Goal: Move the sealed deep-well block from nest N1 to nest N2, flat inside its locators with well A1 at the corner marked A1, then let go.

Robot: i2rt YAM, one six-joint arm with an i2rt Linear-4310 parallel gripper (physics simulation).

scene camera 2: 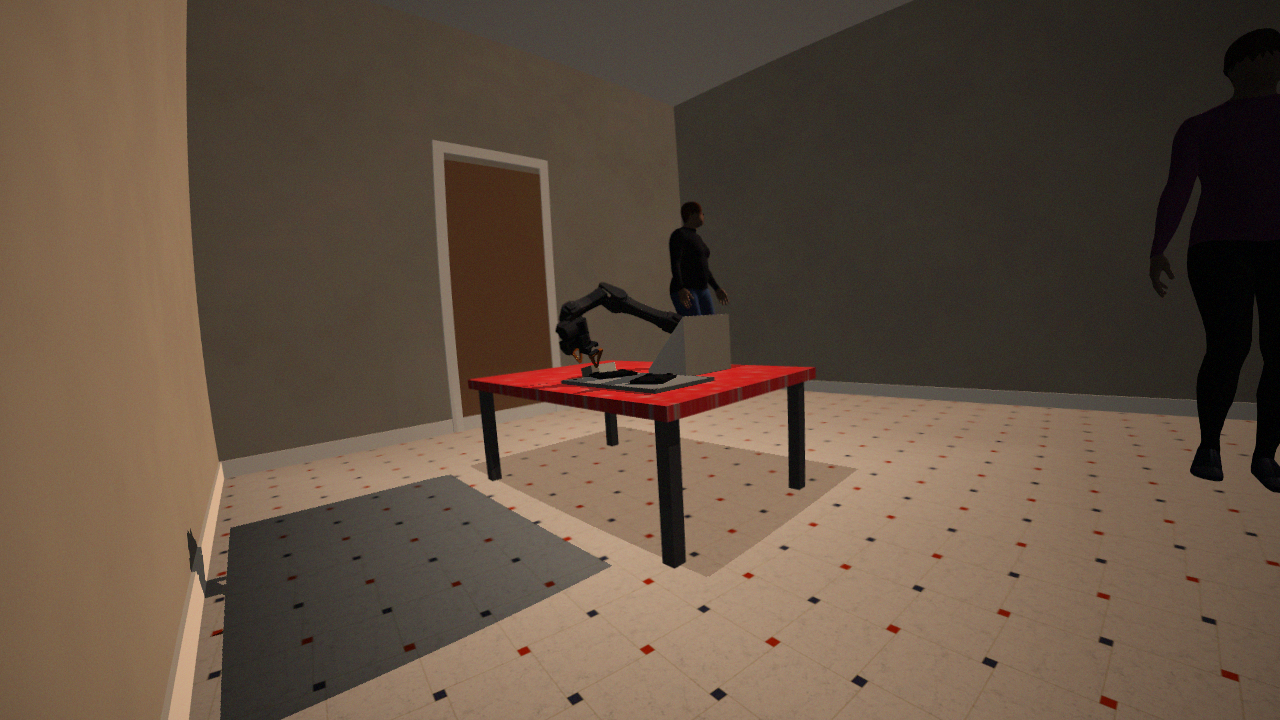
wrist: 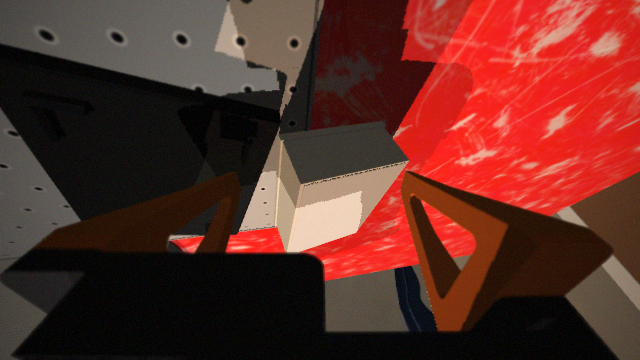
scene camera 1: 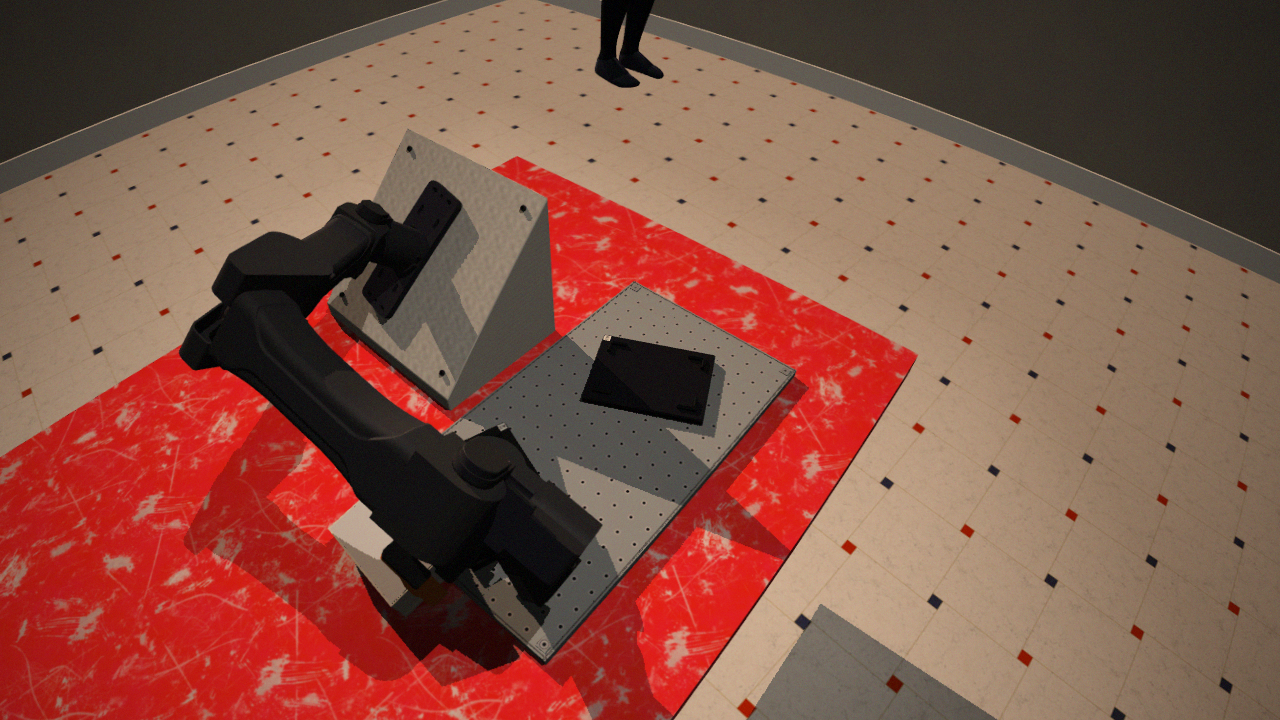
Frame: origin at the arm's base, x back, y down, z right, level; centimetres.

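Seen in the pictures: gripper, between the fingertips: (scene camera 2: 588, 365) (wrist: 320, 180); arm's base, origin of its link: (scene camera 2: 692, 341) (scene camera 1: 412, 250).
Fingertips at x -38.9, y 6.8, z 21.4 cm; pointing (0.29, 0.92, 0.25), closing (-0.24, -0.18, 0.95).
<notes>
Offsets run from my fingertips to a thing's middle. Level surfaces: height alone.
The sealed deep-well block {dx +6.5, dy +2.8, dz +2.9 cm} (scene camera 1: 365, 546) (wrist: 327, 215) is a pale box with a grey face. It lies off both nests, at the edge of the perforated board {dx +4.2, dy +5.1, dz -25.8 cm} (scene camera 1: 617, 510) (wrist: 150, 17); whether it rests partly on the board is unclear. My gripper (scene camera 2: 588, 361) (wrist: 320, 180) is open and empty. In the wrist view the block shows beyond and between the orange fingertips, apart from them. One black nest {dx +5.4, dy +3.6, dz -36.6 cm} (scene camera 1: 648, 380) (scene camera 2: 653, 378) with corner locators is bare. The other black nest {dx +5.6, dy +3.6, dz -9.5 cm} (wrist: 125, 150) is beside the block, partly hidden by the arm in scene camera 1. Nest labels are unreadable.
A pale wedge stand (scene camera 1: 514, 313) (scene camera 2: 707, 344) carries the arm's base beside the board. The red table {dy +5.8 cm} (scene camera 1: 116, 546) (scene camera 2: 760, 378) lies beneath. One person (scene camera 1: 632, 35) (scene camera 2: 691, 259) stands behind the table, another person (scene camera 2: 1228, 179) at the right.
</notes>
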